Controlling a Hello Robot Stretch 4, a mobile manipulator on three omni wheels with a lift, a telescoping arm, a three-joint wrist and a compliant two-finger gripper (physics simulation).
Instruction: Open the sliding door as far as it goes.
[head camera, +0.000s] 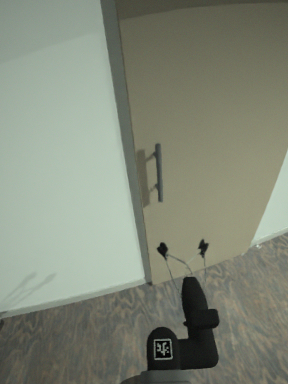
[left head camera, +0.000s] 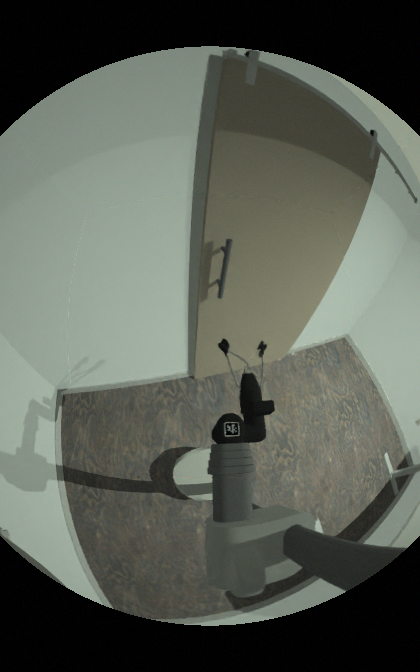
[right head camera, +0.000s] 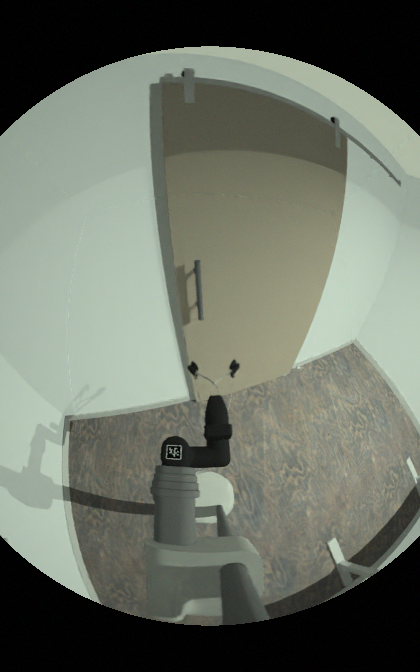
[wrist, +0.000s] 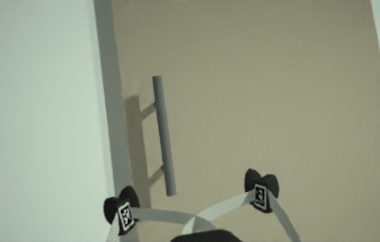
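Seen in the pictures: gripper, fingertip midpoint: (head camera: 181, 242) (left head camera: 242, 340) (right head camera: 212, 361) (wrist: 191, 191); robot's base, link origin: (left head camera: 201, 472) (right head camera: 204, 495).
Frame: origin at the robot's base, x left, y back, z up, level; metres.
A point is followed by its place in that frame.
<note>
The tan sliding door (head camera: 215, 125) @[x -0.330, y -0.956, z 1.300 m] (left head camera: 280, 215) @[x -0.274, y -0.940, z 1.398 m] (right head camera: 260, 225) @[x -0.330, y -0.955, z 1.404 m] (wrist: 260, 100) @[x -0.349, y -0.961, z 1.193 m] stands against the grey frame strip at its left edge. Its grey vertical bar handle (head camera: 159, 172) @[x -0.035, y -0.805, z 1.142 m] (left head camera: 225, 269) @[x -0.040, y -0.806, z 1.131 m] (right head camera: 199, 290) @[x -0.040, y -0.805, z 1.134 m] (wrist: 164, 136) @[x -0.037, y -0.805, z 1.115 m] is near that left edge. My gripper (head camera: 183, 248) @[x -0.085, y -0.478, z 1.047 m] (left head camera: 243, 346) @[x -0.085, y -0.478, z 1.047 m] (right head camera: 214, 368) @[x -0.085, y -0.478, z 1.047 m] (wrist: 191, 191) @[x -0.085, y -0.478, z 1.047 m] is open and empty, with its two fingertips wide apart. In the head views it shows below the handle and a little to its right. In the wrist view the handle's lower end is above and between the fingertips, and the fingers do not touch it.
A grey frame strip (head camera: 122, 100) @[x 0.098, y -0.885, z 1.454 m] (wrist: 107, 100) @[x 0.118, y -0.880, z 1.240 m] and a pale wall (head camera: 55, 150) @[x 0.420, y -0.812, z 1.295 m] (left head camera: 130, 275) @[x 0.403, y -0.816, z 1.076 m] are left of the door. An overhead rail (left head camera: 395, 170) @[x -1.230, y -1.221, z 2.135 m] (right head camera: 372, 159) runs on to the right, above more wall. A white table foot (left head camera: 391, 475) (right head camera: 340, 560) stands at the lower right.
</note>
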